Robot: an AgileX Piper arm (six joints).
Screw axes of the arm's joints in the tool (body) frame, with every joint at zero. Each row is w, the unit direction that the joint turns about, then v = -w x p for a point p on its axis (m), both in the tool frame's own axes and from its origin. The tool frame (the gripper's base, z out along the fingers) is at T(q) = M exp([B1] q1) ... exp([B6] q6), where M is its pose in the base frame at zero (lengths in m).
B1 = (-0.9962, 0, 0.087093, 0, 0.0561, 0)
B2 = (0, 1, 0, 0.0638, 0, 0.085)
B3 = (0, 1, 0, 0.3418, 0, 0.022)
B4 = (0, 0, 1, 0, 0, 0)
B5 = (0, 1, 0, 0.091, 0, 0)
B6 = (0, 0, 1, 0, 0, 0)
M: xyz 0.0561 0 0.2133 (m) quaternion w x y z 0.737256 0 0.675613 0
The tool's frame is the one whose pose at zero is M.
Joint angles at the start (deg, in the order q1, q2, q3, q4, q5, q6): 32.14 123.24 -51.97 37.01 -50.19 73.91
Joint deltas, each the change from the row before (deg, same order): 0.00 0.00 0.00 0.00 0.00 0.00; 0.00 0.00 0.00 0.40 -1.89 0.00; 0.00 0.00 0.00 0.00 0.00 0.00; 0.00 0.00 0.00 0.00 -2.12 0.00; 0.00 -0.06 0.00 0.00 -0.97 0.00
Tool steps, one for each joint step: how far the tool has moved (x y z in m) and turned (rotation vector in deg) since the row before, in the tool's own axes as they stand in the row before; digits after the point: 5 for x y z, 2 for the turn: 0.00000 0.00000 0.00000 0.00 0.00 0.00; -0.00131 0.00274 -0.00005 -1.73 -0.82 0.25; 0.00000 0.00000 0.00000 0.00 0.00 0.00; -0.00093 0.00323 -0.00006 -2.04 -0.59 0.00; -0.00042 0.00187 -0.00010 -0.98 -0.26 0.03
